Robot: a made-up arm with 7 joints. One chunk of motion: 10 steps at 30 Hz.
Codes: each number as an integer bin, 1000 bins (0 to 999) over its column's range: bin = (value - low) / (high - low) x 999, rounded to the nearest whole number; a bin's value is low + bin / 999 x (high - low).
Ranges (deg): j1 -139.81..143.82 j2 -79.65..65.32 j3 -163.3..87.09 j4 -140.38..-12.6 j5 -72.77..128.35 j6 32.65..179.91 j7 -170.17..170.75
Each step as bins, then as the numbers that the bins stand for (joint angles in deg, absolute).
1 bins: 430 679 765 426 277 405 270
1 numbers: -17.73 18.88 28.44 -85.89 -17.00 92.35 -78.03
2 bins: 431 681 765 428 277 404 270
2 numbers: -17.44 19.17 28.44 -85.64 -17.00 92.20 -78.03
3 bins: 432 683 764 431 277 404 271
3 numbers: -17.16 19.46 28.19 -85.25 -17.00 92.20 -77.69
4 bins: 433 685 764 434 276 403 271
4 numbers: -16.88 19.75 28.19 -84.87 -17.21 92.06 -77.69
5 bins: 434 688 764 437 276 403 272
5 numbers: -16.59 20.19 28.19 -84.48 -17.21 92.06 -77.35
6 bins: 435 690 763 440 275 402 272
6 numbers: -16.31 20.48 27.94 -84.10 -17.41 91.91 -77.35
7 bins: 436 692 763 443 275 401 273
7 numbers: -16.02 20.77 27.94 -83.72 -17.41 91.76 -77.01
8 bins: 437 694 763 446 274 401 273
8 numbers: -15.74 21.06 27.94 -83.33 -17.61 91.76 -77.01
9 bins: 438 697 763 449 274 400 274
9 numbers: -15.46 21.50 27.94 -82.95 -17.61 91.61 -76.66
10 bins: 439 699 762 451 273 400 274
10 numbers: -15.17 21.79 27.69 -82.69 -17.81 91.61 -76.66
